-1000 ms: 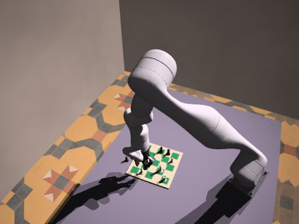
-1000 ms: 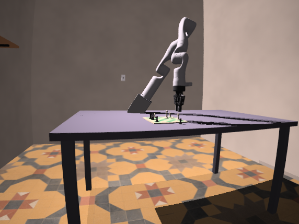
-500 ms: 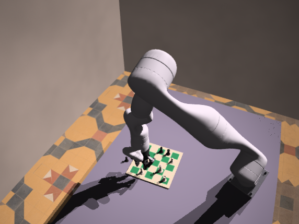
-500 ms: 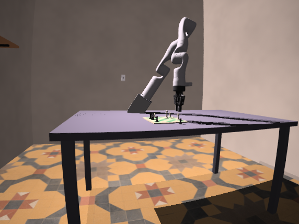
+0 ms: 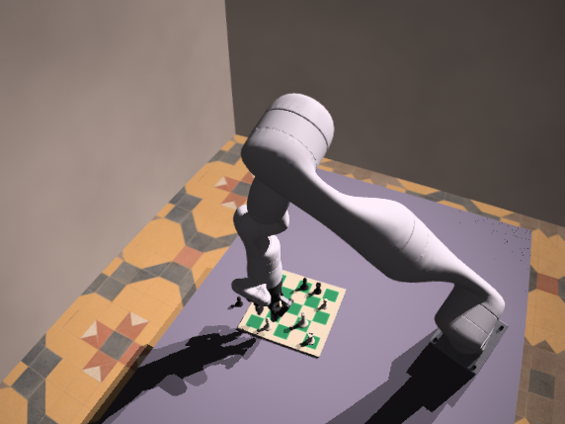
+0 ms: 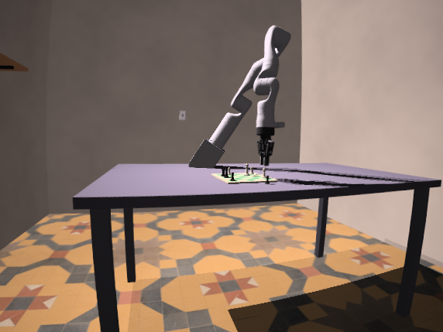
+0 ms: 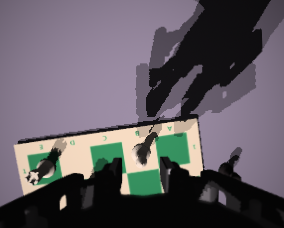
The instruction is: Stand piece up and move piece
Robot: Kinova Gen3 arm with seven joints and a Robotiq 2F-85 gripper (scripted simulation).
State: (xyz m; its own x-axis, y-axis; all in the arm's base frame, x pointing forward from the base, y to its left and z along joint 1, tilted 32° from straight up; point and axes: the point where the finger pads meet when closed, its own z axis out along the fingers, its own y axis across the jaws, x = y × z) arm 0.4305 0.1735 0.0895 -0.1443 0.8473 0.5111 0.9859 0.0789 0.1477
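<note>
My gripper is now 50 mm above the white piece. Round my hand: chessboard 20 mm behind, 90 mm to the right, 70 mm below.
</note>
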